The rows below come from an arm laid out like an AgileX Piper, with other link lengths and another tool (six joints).
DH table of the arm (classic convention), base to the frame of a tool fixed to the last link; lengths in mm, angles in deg. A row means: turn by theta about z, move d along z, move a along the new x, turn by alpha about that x. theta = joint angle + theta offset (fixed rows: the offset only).
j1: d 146.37, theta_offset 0, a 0, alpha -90
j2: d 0, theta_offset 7.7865, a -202.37, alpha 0
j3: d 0, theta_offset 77.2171, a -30.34, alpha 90
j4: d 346.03, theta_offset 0, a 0, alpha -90
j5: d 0, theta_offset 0, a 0, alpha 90
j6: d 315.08, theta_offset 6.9, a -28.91, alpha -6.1
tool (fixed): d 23.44, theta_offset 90, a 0, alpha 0
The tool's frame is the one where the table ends.
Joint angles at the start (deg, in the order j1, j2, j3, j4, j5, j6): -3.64, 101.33, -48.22, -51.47, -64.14, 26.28
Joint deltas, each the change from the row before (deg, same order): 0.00, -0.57, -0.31, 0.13, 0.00, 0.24; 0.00, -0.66, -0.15, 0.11, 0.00, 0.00; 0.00, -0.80, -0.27, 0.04, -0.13, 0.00; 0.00, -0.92, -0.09, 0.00, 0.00, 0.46; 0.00, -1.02, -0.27, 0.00, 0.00, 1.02; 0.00, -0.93, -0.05, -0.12, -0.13, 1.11; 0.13, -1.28, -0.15, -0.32, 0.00, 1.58; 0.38, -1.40, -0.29, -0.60, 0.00, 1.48; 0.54, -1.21, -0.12, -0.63, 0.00, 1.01; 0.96, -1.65, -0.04, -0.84, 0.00, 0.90; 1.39, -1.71, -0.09, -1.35, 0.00, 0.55
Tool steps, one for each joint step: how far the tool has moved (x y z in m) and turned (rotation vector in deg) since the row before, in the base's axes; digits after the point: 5 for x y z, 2 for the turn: 0.00142, -0.00065, 0.00859, 0.21, -0.73, -0.08; 0.00064, -0.00044, 0.00805, 0.02, -0.81, -0.08; 0.00026, 0.00006, 0.01092, 0.03, -1.16, 0.04; -0.00011, -0.00016, 0.00980, 0.28, -0.71, 0.04; 0.00028, -0.00039, 0.01239, 0.68, -0.62, 0.11; -0.00109, 0.00033, 0.00982, 0.74, -0.33, 0.29; -0.00185, 0.00199, 0.01287, 0.84, -0.37, 0.56; -0.00367, 0.00556, 0.01433, 0.52, -0.67, 0.99; -0.00489, 0.00737, 0.01074, 0.16, -0.62, 1.09; -0.00835, 0.01218, 0.01338, -0.11, -1.04, 1.62; -0.01216, 0.01787, 0.01233, -0.77, -1.38, 2.27
